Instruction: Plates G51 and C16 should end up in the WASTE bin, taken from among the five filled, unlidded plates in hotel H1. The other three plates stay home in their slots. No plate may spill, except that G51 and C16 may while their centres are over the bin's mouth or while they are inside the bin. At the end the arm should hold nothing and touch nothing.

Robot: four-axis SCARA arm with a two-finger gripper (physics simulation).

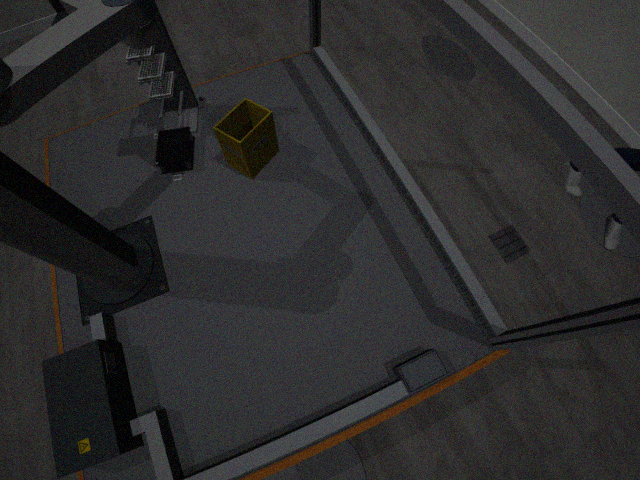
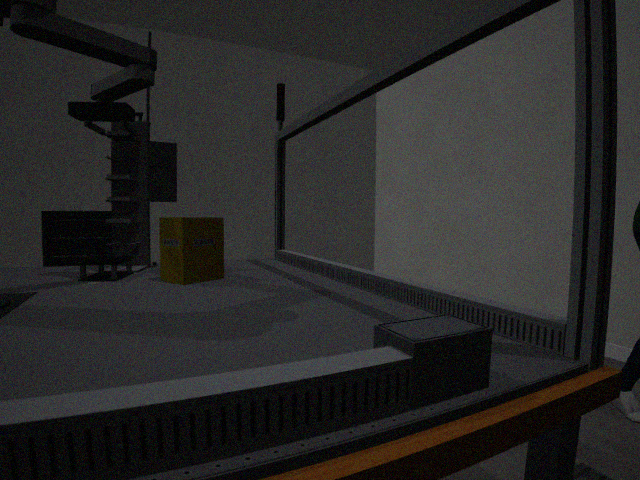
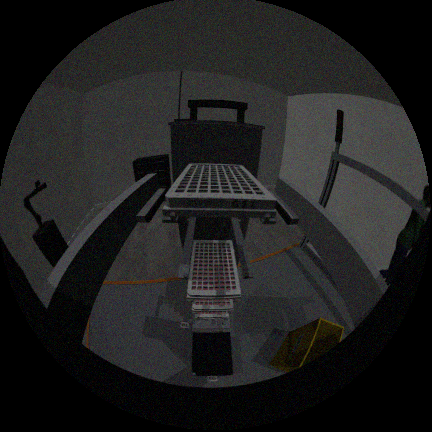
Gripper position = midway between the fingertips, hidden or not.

In view: the gripper (image 2: pixel 120 132) and a cabinet (image 1: pixel 80 395).
The gripper shows as well in image 3 (image 3: pixel 217 182).
